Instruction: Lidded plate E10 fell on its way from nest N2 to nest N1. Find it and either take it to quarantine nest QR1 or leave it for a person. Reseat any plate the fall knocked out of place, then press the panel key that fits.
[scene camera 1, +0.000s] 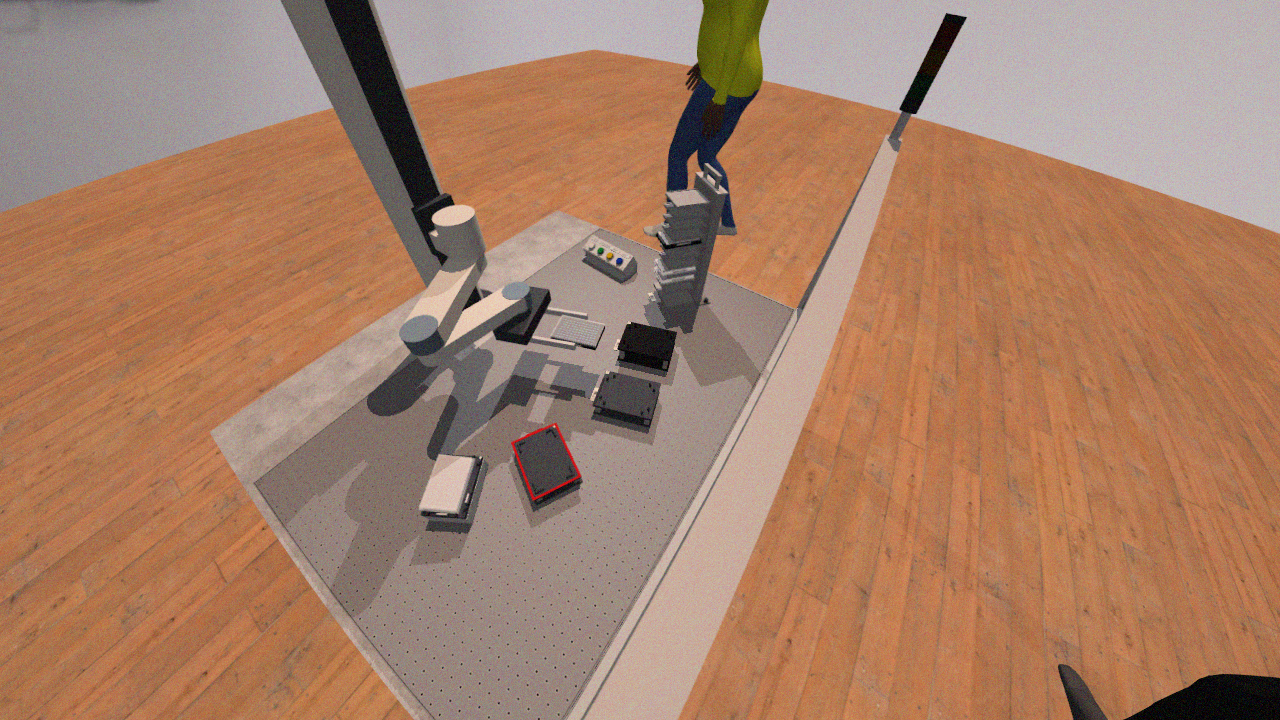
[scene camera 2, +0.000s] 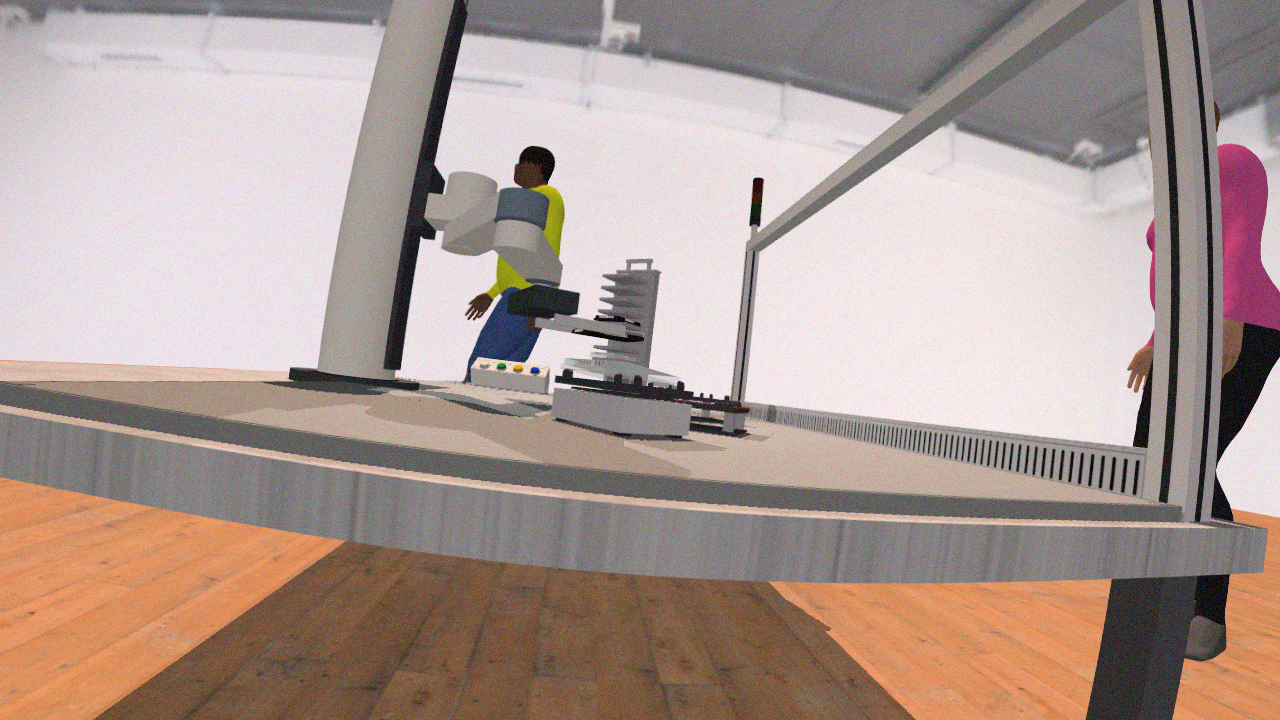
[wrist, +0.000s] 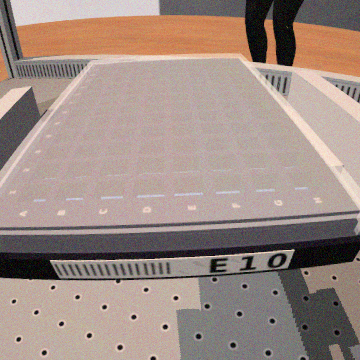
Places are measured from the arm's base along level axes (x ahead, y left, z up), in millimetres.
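Pixels of known places: gripper, fingertip midpoint: (scene camera 1: 581, 331) (scene camera 2: 611, 332) (wrist: 164, 96).
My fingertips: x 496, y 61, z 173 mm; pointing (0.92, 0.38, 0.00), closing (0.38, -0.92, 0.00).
Note:
Ahead of a thing's pixels: the offset from my fingertips to its top centre.
My gripper (scene camera 1: 580, 331) (scene camera 2: 617, 327) (wrist: 164, 96) is shut on lidded plate E10 {dx -8, dy -3, dz +5 mm} (scene camera 1: 572, 332) (wrist: 175, 150), holding it roughly level above the bench. Its E10 label faces the wrist camera and its lid looks seated. A red-edged nest {dx +119, dy -301, dz -114 mm} (scene camera 1: 546, 462) lies nearer the front in scene camera 1, with no plate visible on it. Two dark nests, one black {dx +120, dy +162, dz -93 mm} (scene camera 1: 646, 342) and one grey {dx +178, dy -32, dz -103 mm} (scene camera 1: 626, 394), stand beyond the held plate. Nest labels are not readable. The key panel {dx -255, dy +465, dz -77 mm} (scene camera 1: 609, 257) (scene camera 2: 510, 374) stands at the back with white, green, yellow and blue keys.
A tall shelf rack (scene camera 1: 709, 241) (scene camera 2: 649, 300) stands behind the black nest. A white-topped block (scene camera 1: 452, 483) (scene camera 2: 622, 412) lies left of the red-edged nest. A person in yellow (scene camera 1: 733, 53) (scene camera 2: 553, 219) stands behind the bench; one in pink (scene camera 2: 1245, 232) stands at the right.

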